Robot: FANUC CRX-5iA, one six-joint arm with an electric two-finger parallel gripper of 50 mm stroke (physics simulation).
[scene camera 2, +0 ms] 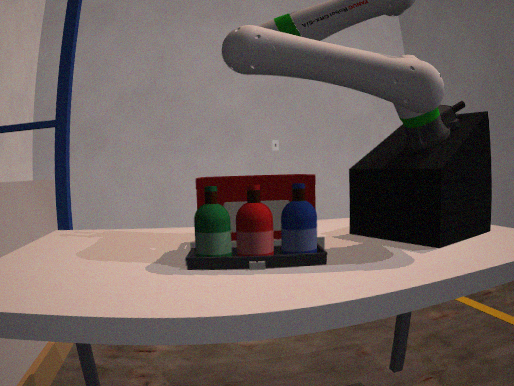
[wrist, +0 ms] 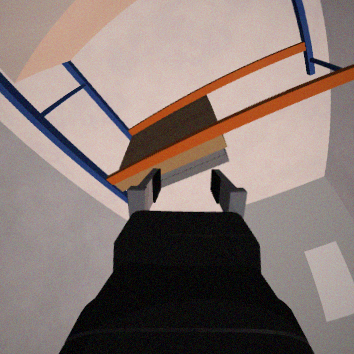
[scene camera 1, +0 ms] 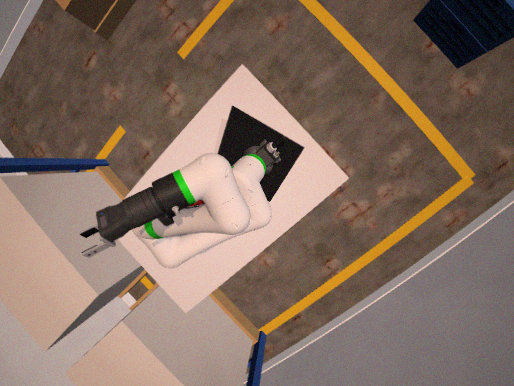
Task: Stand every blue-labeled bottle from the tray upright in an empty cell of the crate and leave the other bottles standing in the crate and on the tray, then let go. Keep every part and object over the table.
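Frame: origin at the arm's base, x ahead, y left, z up, level; metres.
Where they show: gripper, fingertip midpoint: [wrist: 185,178] [scene camera 1: 83,245]; arm's base at its link origin: [scene camera 2: 428,137] [scene camera 1: 258,160].
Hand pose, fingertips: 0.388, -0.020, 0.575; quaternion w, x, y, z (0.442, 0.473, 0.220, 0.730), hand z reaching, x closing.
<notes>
Things, the pixels of their top centre, and the offset from my fingertips, as dx, dy, dz. "*": a spot on its surface instead. Level surfaces: height alone.
- blue-labeled bottle at its top centre: [scene camera 2: 298,183] +0.033, +0.202, -0.691
- black tray at a spot on its surface: [scene camera 2: 220,263] * +0.193, +0.255, -0.838
- red bottle at its top centre: [scene camera 2: 253,184] +0.123, +0.208, -0.691
- green bottle at its top centre: [scene camera 2: 210,186] +0.208, +0.204, -0.691
- red crate at its top centre: [scene camera 2: 256,176] +0.112, +0.075, -0.676
- table at its surface level: dz -0.851
A blue-labeled bottle [scene camera 2: 299,227] stands upright at the right end of the black tray [scene camera 2: 220,263]. A red bottle [scene camera 2: 254,229] stands in the tray's middle and a green bottle [scene camera 2: 212,230] at its left end. The red crate [scene camera 2: 255,181] stands behind the tray; its cells are hidden in that view. In scene camera 1 the arm covers the tray and nearly all of the crate. My gripper [scene camera 1: 90,243] [wrist: 185,178] is open and empty. In scene camera 1 it appears beyond the table's left edge, pointing away from the bottles.
The black robot pedestal [scene camera 1: 240,125] [scene camera 2: 395,200] stands on the table [scene camera 1: 320,175] [scene camera 2: 125,295], right of the tray in scene camera 2. The arm's links extend above the table. In the wrist view a rack with orange beams [wrist: 260,108] and blue posts shows, with a wooden box [wrist: 175,127].
</notes>
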